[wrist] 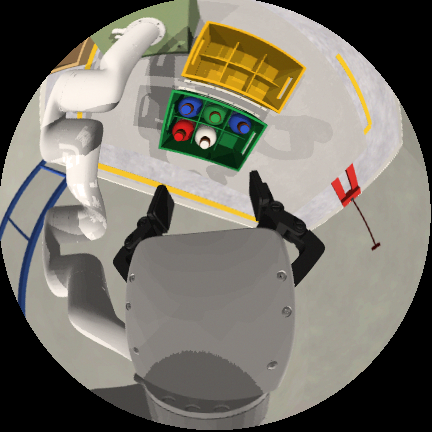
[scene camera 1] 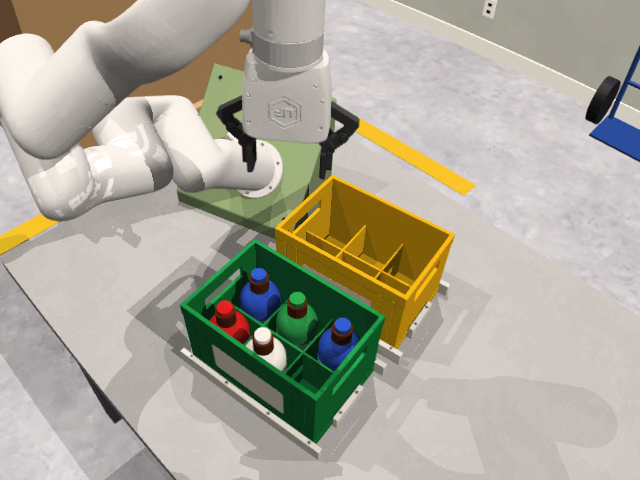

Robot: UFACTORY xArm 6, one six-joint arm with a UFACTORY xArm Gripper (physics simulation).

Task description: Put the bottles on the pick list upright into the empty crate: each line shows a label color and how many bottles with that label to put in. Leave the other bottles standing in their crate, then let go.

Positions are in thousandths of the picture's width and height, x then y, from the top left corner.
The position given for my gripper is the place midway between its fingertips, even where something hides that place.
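My gripper (scene camera 1: 449,353) shows in the wrist view (wrist: 480,432) too. I can also see a green bottle (scene camera 1: 465,672), and there's a blue bottle (scene camera 1: 407,622) here as well.
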